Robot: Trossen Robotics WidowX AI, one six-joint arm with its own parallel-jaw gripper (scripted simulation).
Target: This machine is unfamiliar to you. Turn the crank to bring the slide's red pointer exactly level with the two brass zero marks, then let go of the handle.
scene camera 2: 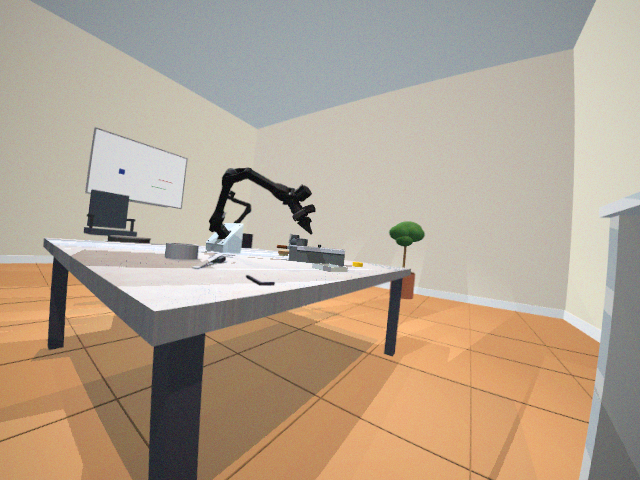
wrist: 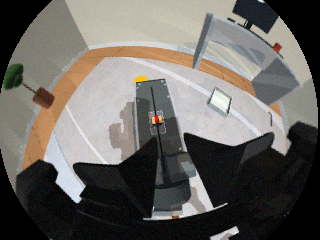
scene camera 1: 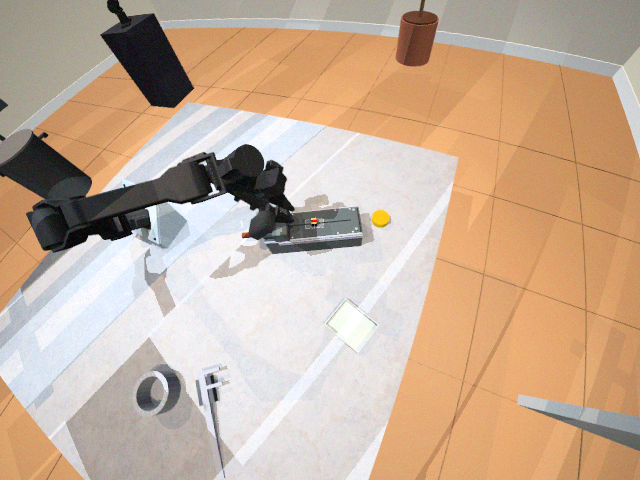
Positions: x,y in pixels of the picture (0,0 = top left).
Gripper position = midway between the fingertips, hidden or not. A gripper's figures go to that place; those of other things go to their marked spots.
Scene:
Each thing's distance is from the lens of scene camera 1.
gripper (scene camera 1: 293,216): 0.59 m
pale square tile (scene camera 1: 349,323): 0.63 m
grey slide machine (scene camera 1: 341,227): 0.63 m

